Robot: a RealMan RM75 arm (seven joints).
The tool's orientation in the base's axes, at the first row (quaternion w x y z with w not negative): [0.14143, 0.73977, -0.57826, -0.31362]
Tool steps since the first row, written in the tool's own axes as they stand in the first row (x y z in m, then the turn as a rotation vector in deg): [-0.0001, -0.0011, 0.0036, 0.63, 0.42, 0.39]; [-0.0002, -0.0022, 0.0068, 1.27, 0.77, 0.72]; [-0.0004, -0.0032, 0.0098, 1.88, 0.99, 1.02]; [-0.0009, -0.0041, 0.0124, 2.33, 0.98, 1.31]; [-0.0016, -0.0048, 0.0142, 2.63, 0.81, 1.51]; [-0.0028, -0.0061, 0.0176, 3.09, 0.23, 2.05]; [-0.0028, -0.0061, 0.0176, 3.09, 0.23, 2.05]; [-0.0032, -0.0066, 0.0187, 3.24, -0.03, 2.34]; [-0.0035, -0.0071, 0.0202, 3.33, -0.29, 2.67]
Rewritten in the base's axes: [-0.0014, 0.0010, -0.0033, -0.48, -0.66, -0.25]; [-0.0026, 0.0019, -0.0064, -0.87, -1.31, -0.49]; [-0.0038, 0.0028, -0.0092, -1.15, -1.91, -0.78]; [-0.0048, 0.0039, -0.0115, -1.26, -2.28, -1.14]; [-0.0054, 0.0051, -0.0131, -1.22, -2.49, -1.48]; [-0.0067, 0.0071, -0.0161, -1.05, -2.67, -2.36]; [-0.0067, 0.0071, -0.0161, -1.05, -2.67, -2.36]; [-0.0071, 0.0078, -0.0171, -1.01, -2.69, -2.78]; [-0.0077, 0.0085, -0.0184, -1.01, -2.65, -3.20]
